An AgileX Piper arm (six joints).
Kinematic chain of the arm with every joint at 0, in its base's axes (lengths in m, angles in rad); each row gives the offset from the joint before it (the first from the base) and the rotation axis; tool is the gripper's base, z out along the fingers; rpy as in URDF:
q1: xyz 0 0 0.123 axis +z
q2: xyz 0 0 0 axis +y
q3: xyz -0.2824 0 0.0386 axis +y
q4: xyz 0.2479 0 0.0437 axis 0.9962 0 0.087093
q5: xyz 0 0 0 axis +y
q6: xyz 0.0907 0 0.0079 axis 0.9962 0 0.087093
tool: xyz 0 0 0 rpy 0 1.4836 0
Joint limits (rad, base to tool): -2.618..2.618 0..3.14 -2.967..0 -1.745..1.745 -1.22..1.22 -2.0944..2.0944
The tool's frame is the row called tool.
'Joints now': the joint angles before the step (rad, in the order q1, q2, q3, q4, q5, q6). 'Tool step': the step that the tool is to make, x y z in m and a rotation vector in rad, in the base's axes. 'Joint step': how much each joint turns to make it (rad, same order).
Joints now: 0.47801 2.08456 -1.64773 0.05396 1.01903 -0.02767
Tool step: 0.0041 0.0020 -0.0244 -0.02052 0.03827 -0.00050
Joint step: -0.00011 0.05637 0.00009 -0.00036 -0.01305 -0.00013
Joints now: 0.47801 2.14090 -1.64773 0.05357 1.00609 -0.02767
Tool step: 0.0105 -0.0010 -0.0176 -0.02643 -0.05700 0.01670
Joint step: -0.00358 0.04238 0.00014 -0.05356 -0.08107 -0.00008
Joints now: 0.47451 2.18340 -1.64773 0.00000 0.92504 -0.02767
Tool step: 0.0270 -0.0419 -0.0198 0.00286 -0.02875 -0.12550
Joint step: -0.10670 0.04702 0.00004 -0.01712 -0.07427 0.02776
